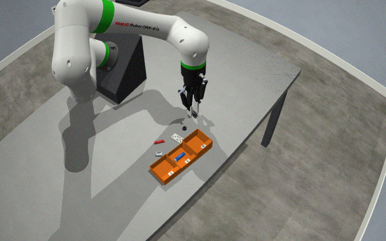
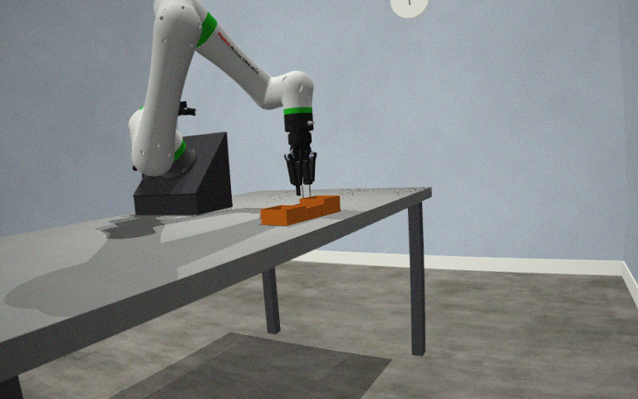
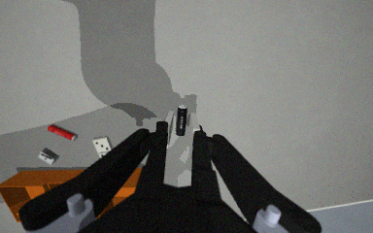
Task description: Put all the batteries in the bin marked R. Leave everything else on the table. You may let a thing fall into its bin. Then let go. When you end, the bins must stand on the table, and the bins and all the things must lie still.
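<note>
My hand is 3 cm above the black battery. Also, from my hand: black nut (9 cm to the right, 4 cm below, 1 cm ahead); white domino (14 cm to the right, 4 cm below, 2 cm ahead); red battery (20 cm to the right, 4 cm below, 4 cm behind).
</note>
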